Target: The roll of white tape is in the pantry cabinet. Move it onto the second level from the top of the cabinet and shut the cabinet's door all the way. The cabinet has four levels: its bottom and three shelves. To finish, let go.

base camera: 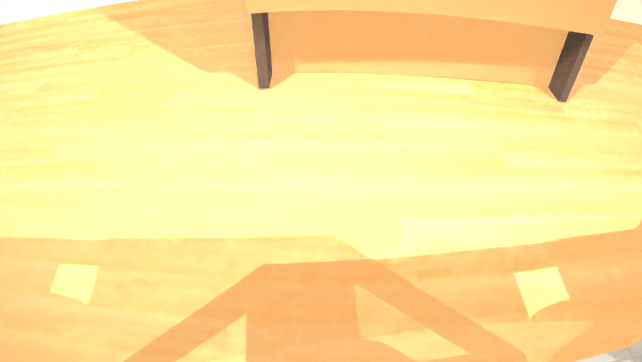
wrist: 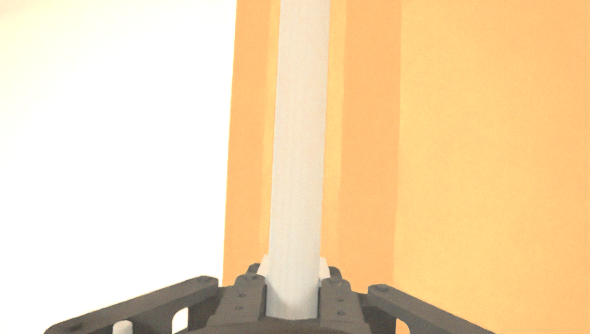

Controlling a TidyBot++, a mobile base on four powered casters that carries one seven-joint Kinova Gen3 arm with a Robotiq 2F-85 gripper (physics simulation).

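Places are measured from the arm's base along level axes (x left, y up, z ahead), in centimetres.
Pixels of known places: gripper, fingertip midpoint: (wrist: 294, 273).
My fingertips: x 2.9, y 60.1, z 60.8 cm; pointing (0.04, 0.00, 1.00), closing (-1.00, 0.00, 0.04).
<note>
Ahead of a thing's pixels: the offset from my fingertips to its top centre. "spot": to the spot under its first point. Level surfaces: height alone.
My gripper (wrist: 294, 273) is shut on the long pale grey handle bar @(spot: dx -0.3, dy +7.0, dz -5.0 cm) (wrist: 301, 140) of the cabinet, one finger on each side of it. The bar runs upright through the middle of the wrist view. Behind it is the orange-tan wooden front of the pantry cabinet (wrist: 492, 150) (base camera: 425, 42), which shows only in part. In the base camera view its lower part and two dark legs show at the top. The shelves and the roll of white tape do not show in either view.
A dark left leg @(spot: dx +2.8, dy -92.5, dz +3.9 cm) (base camera: 262, 50) and a dark right leg @(spot: dx -50.3, dy -92.6, dz +1.1 cm) (base camera: 570, 67) of the cabinet stand on the wooden floor @(dy -99.7 cm) (base camera: 300, 165). The robot's shadow falls across the near floor. A bright white area lies left of the cabinet's edge in the wrist view.
</note>
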